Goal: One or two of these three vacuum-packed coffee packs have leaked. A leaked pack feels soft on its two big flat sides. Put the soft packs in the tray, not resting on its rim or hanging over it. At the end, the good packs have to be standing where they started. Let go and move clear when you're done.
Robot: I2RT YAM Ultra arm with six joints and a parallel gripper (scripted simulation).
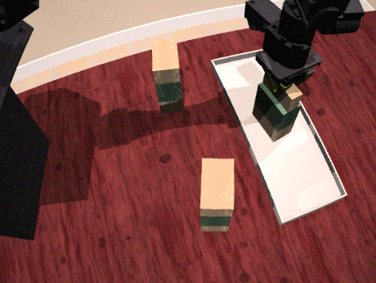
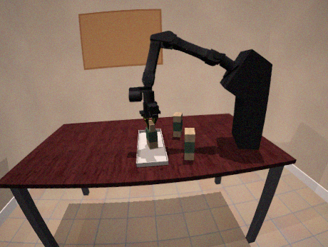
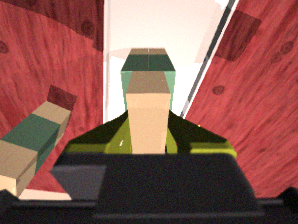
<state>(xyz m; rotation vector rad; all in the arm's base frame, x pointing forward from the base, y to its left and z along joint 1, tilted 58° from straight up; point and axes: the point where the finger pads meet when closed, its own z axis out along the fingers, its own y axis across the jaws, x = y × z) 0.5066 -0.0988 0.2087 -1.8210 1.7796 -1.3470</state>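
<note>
Right now the white tray is 1 cm to the right of my hand and 11 cm below it.
</note>
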